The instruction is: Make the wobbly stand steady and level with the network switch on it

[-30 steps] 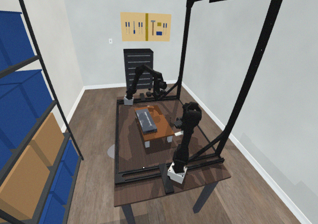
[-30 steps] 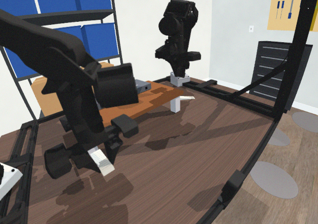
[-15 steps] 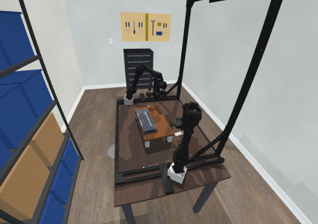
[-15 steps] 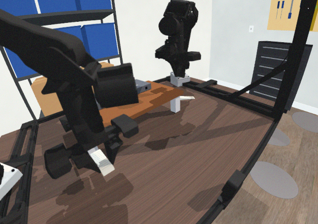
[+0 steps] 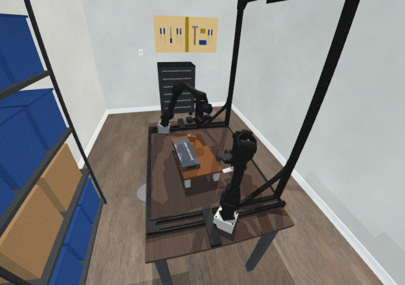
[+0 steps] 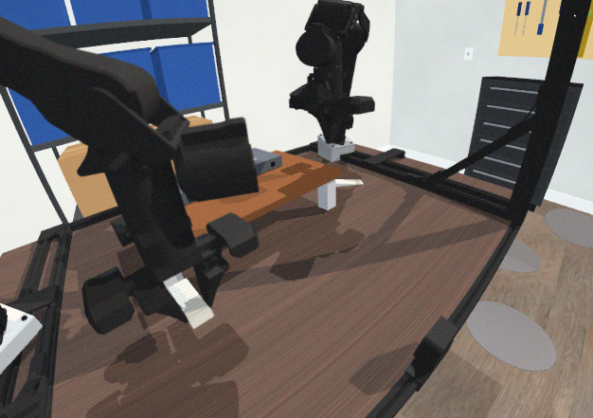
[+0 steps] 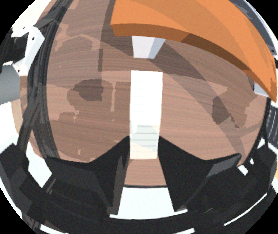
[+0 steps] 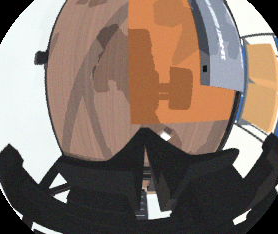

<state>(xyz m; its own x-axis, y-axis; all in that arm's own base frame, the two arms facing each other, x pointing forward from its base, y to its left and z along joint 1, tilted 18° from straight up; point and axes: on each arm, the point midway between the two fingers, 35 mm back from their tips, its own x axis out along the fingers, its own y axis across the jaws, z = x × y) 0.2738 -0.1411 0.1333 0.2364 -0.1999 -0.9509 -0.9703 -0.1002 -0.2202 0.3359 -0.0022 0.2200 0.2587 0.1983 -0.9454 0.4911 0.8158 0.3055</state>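
My left gripper is now 30 mm short of the white wedge and 30 mm above it. Round my left hand: grey network switch (240 mm ahead, 230 mm to the right, 20 mm above); stand (220 mm to the right, 180 mm ahead, 50 mm below).
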